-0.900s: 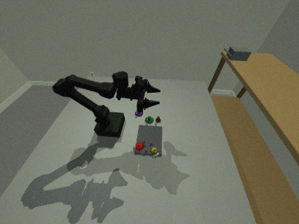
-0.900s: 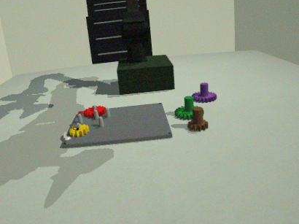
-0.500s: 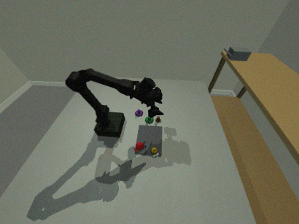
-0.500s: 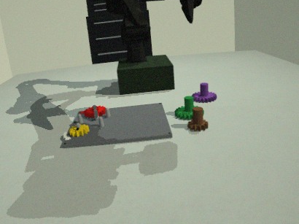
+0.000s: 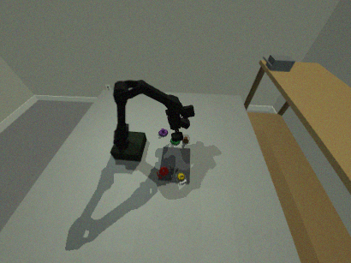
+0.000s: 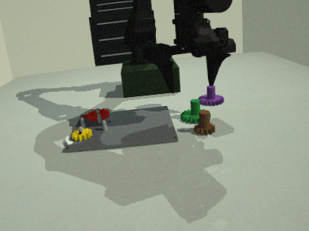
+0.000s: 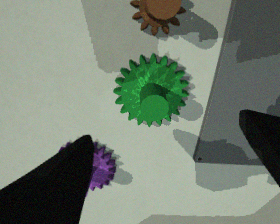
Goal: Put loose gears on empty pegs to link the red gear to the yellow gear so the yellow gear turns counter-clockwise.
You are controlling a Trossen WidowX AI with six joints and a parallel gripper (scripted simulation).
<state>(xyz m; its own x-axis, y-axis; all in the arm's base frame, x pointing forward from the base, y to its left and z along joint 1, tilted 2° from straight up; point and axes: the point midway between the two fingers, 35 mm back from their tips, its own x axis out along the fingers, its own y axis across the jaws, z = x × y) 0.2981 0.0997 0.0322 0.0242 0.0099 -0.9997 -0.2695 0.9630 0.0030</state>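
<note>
My gripper tip is now 5 cm above the green gear. Also, from my gripper tip: purple gear 9 cm behind, 6 cm to the left, 5 cm below; red gear 21 cm to the right, 5 cm below, 4 cm behind; brown gear 7 cm ahead, 5 cm below, 1 cm to the left.
</note>
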